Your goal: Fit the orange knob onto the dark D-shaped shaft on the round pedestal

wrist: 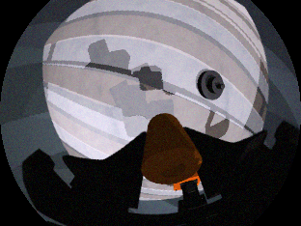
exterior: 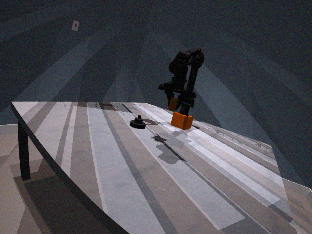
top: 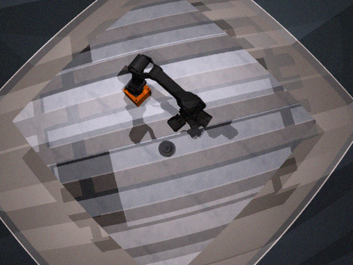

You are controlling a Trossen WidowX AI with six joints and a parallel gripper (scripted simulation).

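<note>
The dark round pedestal lies 20 mm ahead of my gripper tip, 160 mm to the right of it and 110 mm below it. Also, from my gripper tip: orange knob 20 mm above.
</note>
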